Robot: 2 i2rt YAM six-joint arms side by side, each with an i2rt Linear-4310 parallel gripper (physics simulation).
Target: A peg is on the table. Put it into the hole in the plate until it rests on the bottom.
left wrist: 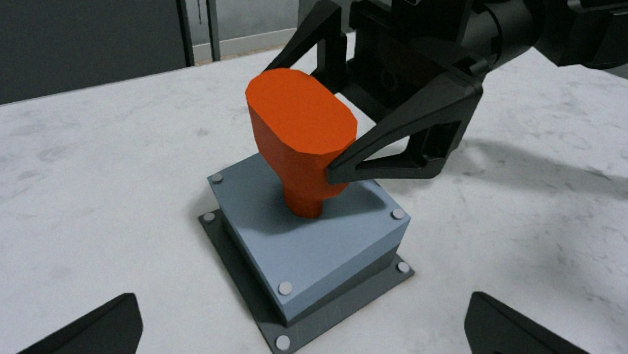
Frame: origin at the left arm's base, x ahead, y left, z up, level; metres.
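Where they show: left gripper, fingertip midpoint: (pixel 305 307); right gripper, fingertip midpoint: (pixel 285 131).
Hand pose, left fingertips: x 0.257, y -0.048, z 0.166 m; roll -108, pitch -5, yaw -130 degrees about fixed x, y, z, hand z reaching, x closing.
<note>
After its pixels a point has its place.
An orange peg (pixel 292 107) {x 0.354, y -0.117, z 0.160 m} with a wide head and a narrow lower part stands roughly upright over the blue-grey plate (pixel 260 235) {x 0.352, y -0.095, z 0.064 m}, near the middle of its top. The narrow part meets the plate's top face, and the wide head is above it. The hole does not show; whether the tip is inside it or how deep cannot be told. My right gripper (pixel 285 131) {x 0.354, y -0.114, z 0.145 m} comes from the upper right and is shut on the peg's head, one finger on the near side, the other partly hidden behind it. My left gripper (pixel 305 307) {x 0.257, y -0.048, z 0.166 m} is open and empty, its fingertips at the lower corners of the view.
The plate is raised above a dark base (pixel 340 310) {x 0.292, y -0.130, z 0.004 m}, with round grey bolt heads at the visible corners. Both are on a white marbled table (pixel 100 200) {x 0.517, y -0.021, z 0.000 m}. The right arm takes up the upper right. A dark panel (pixel 90 45) stands beyond the table at the upper left.
</note>
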